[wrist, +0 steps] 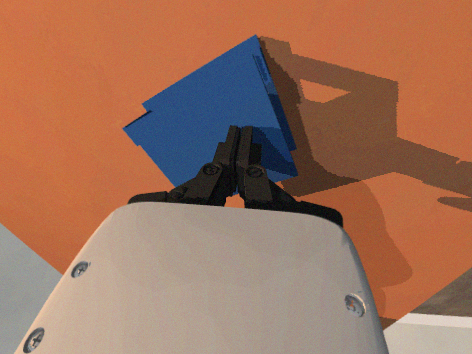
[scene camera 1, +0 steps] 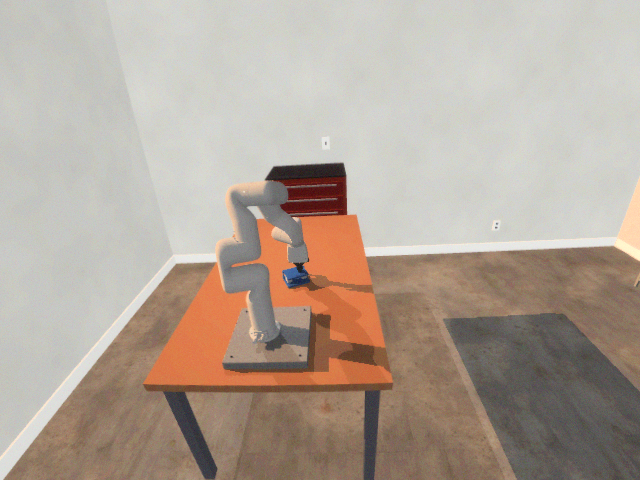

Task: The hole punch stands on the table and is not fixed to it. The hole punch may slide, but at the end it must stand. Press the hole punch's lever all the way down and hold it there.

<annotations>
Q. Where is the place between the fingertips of the gripper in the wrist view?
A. At 241,142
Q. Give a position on a blue hole punch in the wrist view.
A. At 250,46
</annotations>
